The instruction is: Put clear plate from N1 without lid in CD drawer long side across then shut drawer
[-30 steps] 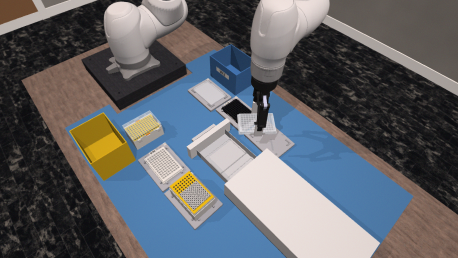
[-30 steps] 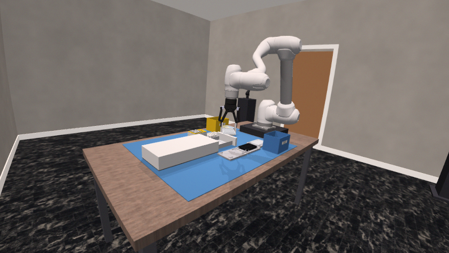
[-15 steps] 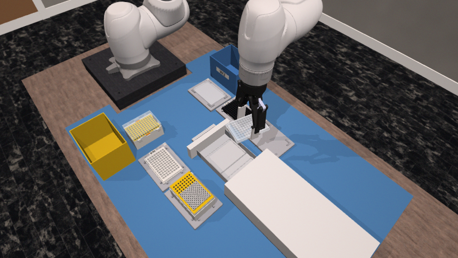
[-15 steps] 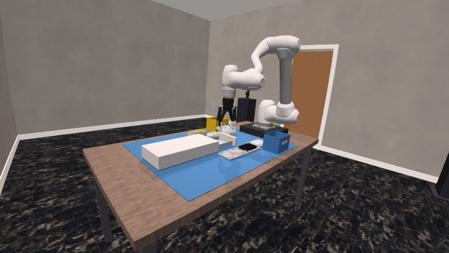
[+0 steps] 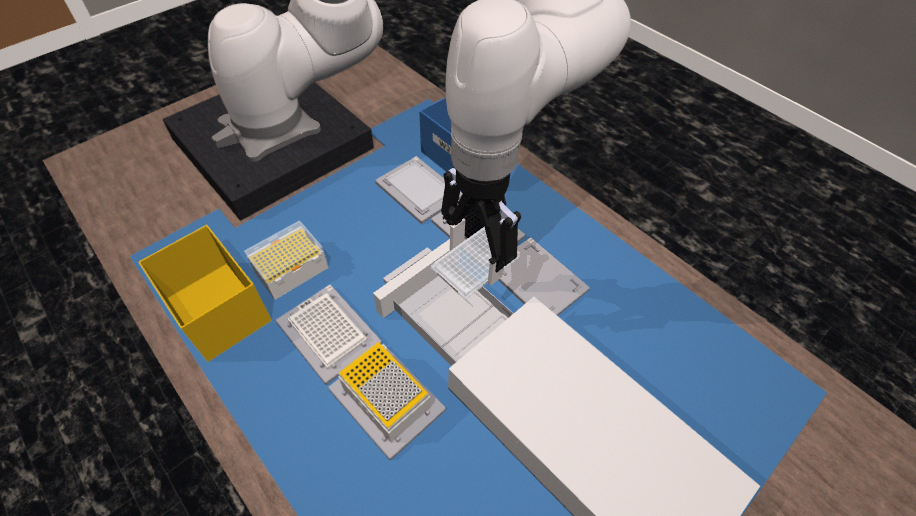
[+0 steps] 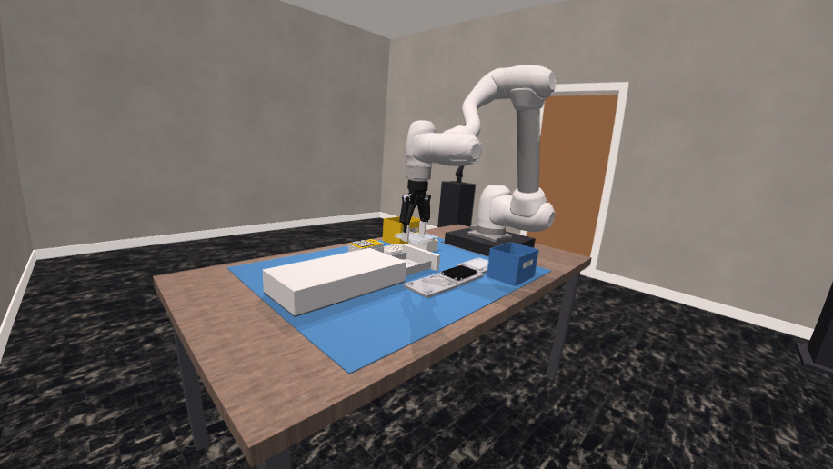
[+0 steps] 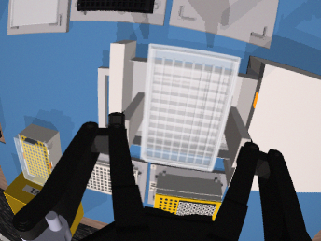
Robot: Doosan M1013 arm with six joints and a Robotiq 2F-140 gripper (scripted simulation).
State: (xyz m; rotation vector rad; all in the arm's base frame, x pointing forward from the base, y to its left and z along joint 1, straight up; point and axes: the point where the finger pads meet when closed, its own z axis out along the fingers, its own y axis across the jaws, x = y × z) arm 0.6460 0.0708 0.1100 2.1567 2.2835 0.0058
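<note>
My gripper is now 30 mm short of the drawer, 40 mm to the left of it and 140 mm above it. The rest, counted from my hand: cooler CD (160 mm ahead, 40 mm to the right, 130 mm below); then work nest N1 (40 mm ahead, 140 mm to the left, 160 mm below); then clear plate (20 mm below).
</note>
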